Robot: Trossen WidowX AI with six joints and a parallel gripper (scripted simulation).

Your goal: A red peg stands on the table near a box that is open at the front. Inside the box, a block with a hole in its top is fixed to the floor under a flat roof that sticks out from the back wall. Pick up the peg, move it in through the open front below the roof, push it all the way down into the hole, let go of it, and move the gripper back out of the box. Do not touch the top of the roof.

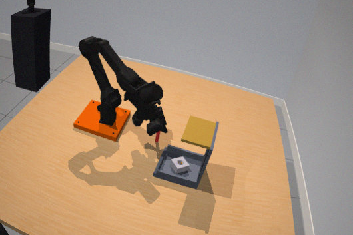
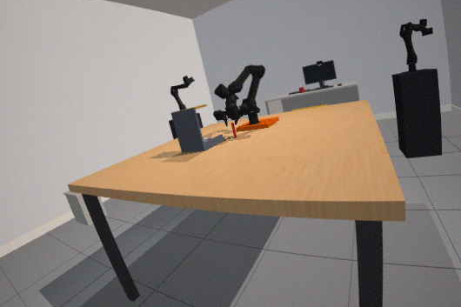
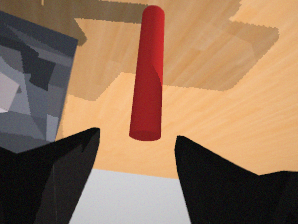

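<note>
Now: the red peg 30 mm below my gripper tip and 30 mm behind it. The rest, counted from my gripper tip: yellow roof (140 mm to the right, 130 mm above, 110 mm ahead); then back wall (160 mm ahead, 150 mm to the right, 40 mm above).
</note>
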